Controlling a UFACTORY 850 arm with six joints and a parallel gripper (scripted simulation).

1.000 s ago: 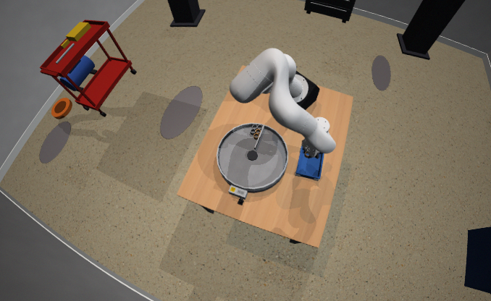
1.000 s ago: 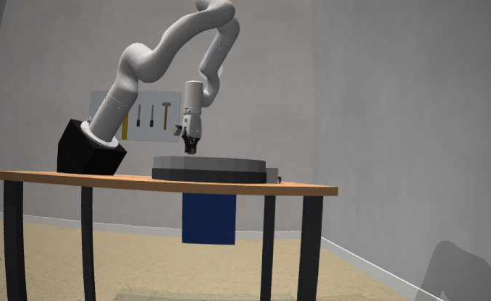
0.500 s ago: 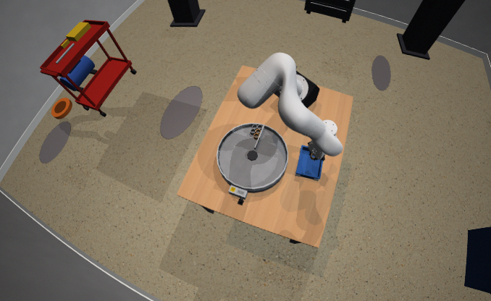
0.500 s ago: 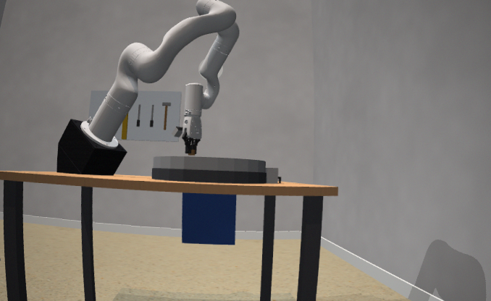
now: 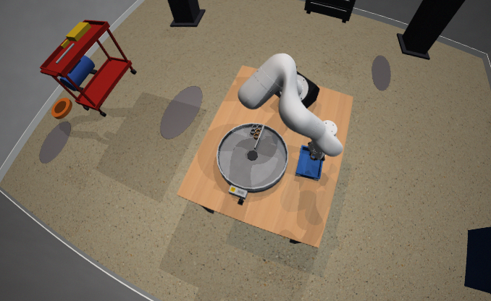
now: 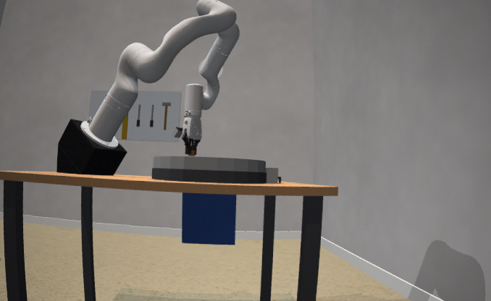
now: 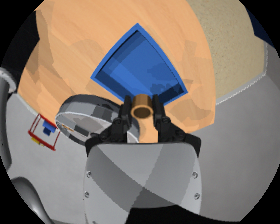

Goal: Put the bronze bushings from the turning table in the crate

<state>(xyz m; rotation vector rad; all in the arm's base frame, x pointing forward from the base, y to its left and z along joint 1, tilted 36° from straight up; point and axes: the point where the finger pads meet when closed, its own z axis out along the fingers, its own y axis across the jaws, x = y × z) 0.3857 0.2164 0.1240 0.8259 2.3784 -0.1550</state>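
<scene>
Now: hand 110 mm above the blue crate. Also, from my hand: grey turning table (350 mm to the right, 80 mm below, 30 mm ahead).
</scene>
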